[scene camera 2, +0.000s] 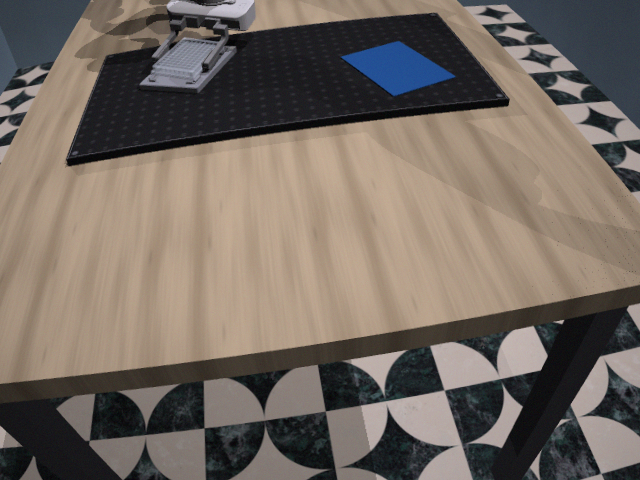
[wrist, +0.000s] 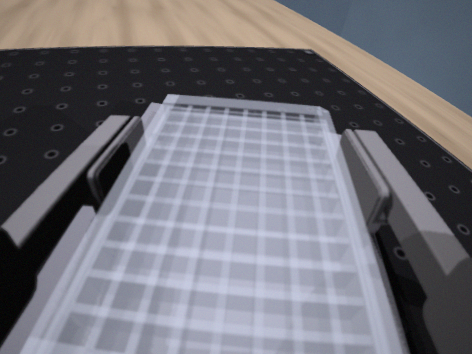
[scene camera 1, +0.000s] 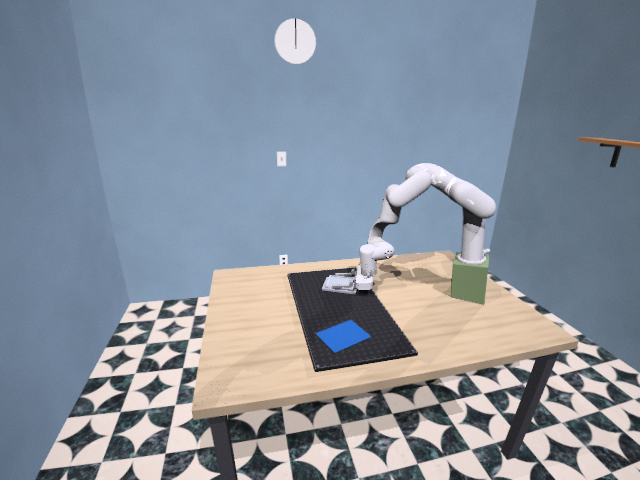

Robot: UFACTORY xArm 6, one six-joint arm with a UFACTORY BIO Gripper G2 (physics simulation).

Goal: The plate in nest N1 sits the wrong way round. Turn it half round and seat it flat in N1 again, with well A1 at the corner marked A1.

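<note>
The clear plate (scene camera 1: pixel 337 280) (scene camera 2: pixel 187 50) (wrist: pixel 225 200), with its grid of wells, lies over the grey nest N1 (scene camera 2: pixel 168 85) (wrist: pixel 62 265) at the left of the board in scene camera 2. The nest's rim shows beyond the plate at the front and right there. My gripper (scene camera 1: pixel 343 282) (scene camera 2: pixel 181 60) (wrist: pixel 239 167) reaches in low and is shut on the plate, one finger pad against each long side. Whether the plate is fully flat in the nest cannot be told. No well lettering or A1 corner mark can be read.
The black perforated board (scene camera 1: pixel 330 310) (scene camera 2: pixel 289 103) (wrist: pixel 45 105) lies on the wooden table (scene camera 1: pixel 248 330) (scene camera 2: pixel 310 232). A flat blue sheet (scene camera 1: pixel 343 335) (scene camera 2: pixel 398 68) lies toward its other end. The arm's base stands on a green block (scene camera 1: pixel 469 280).
</note>
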